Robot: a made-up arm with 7 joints. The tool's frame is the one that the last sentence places.
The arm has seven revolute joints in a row. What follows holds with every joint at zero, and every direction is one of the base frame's.
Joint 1 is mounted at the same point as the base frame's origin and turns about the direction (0, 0.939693, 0.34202).
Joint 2 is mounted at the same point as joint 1 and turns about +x.
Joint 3 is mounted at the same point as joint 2 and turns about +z.
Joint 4 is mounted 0.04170 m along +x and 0.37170 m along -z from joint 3 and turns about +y.
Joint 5 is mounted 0.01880 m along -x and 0.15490 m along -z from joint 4 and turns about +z.
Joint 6 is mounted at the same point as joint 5 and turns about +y.
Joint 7 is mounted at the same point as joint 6 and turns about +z.
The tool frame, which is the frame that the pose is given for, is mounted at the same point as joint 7; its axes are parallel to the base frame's.
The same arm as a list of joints. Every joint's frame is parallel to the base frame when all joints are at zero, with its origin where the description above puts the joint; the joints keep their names.
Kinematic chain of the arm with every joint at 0, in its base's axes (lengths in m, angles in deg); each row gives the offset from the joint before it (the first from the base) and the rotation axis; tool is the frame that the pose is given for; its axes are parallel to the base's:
joint 1: xyz 0 0 0 axis 0 0.9397 0.342
joint 2: xyz 0 0 0 axis +x
joint 3: xyz 0 0 0 axis +z
joint 4: xyz 0.0417 0 -0.3717 axis +y
joint 5: xyz -0.0188 0 -0.1549 axis +z
joint 6: xyz 0 0 0 axis +y
joint 7: xyz 0 0 0 axis +z
tool: xyz 0 0 0

